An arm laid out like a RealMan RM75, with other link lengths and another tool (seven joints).
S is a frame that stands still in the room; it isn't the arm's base.
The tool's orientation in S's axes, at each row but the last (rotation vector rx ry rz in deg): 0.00 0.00 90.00; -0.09 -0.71 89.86; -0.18 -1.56 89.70; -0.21 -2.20 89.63; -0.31 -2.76 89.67; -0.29 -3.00 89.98; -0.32 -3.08 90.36
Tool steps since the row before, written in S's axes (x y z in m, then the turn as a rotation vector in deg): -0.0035 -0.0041 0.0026 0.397 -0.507 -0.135; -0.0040 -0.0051 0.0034 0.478 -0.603 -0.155; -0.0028 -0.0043 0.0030 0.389 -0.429 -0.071; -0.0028 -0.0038 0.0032 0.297 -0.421 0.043; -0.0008 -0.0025 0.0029 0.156 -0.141 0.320; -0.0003 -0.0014 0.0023 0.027 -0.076 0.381; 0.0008 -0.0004 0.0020 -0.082 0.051 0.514
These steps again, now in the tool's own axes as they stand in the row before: -0.0041 0.0035 0.0026 -0.507 -0.397 -0.135; -0.0051 0.0040 0.0035 -0.603 -0.478 -0.155; -0.0043 0.0027 0.0031 -0.428 -0.390 -0.072; -0.0037 0.0027 0.0034 -0.418 -0.301 0.044; -0.0024 0.0007 0.0030 -0.131 -0.168 0.318; -0.0013 0.0002 0.0024 -0.065 -0.041 0.382; -0.0003 -0.0009 0.0020 0.067 0.062 0.515
